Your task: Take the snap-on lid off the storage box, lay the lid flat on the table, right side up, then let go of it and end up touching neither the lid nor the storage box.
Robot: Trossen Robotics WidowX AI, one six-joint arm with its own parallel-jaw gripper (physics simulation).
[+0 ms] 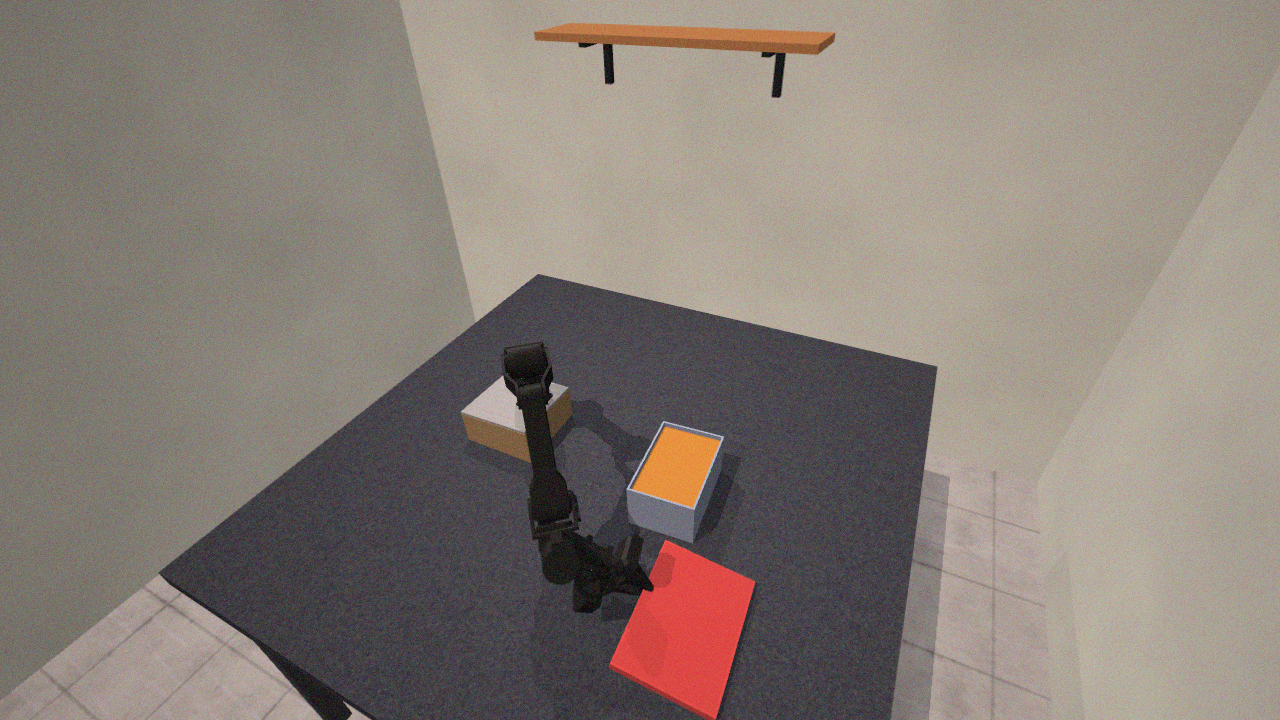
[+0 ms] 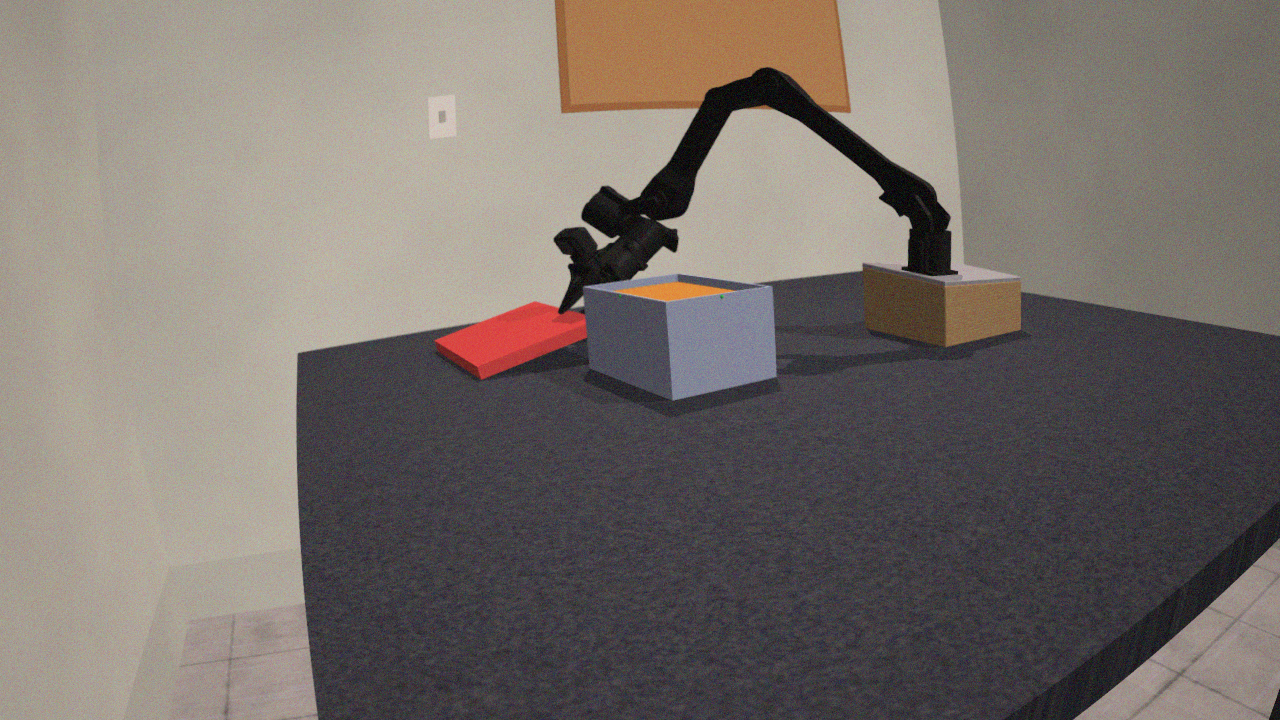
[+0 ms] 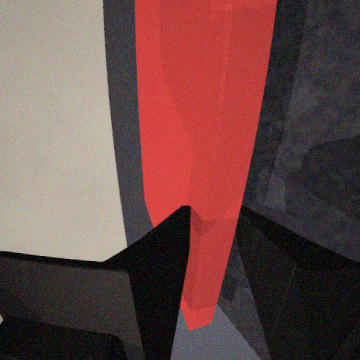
Scene:
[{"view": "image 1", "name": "gripper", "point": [649, 591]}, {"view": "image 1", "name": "red lid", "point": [680, 641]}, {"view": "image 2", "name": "gripper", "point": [564, 320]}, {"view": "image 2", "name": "red lid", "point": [484, 349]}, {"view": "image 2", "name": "blue-grey storage box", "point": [678, 335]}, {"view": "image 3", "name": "gripper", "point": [212, 213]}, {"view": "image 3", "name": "red lid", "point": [200, 78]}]

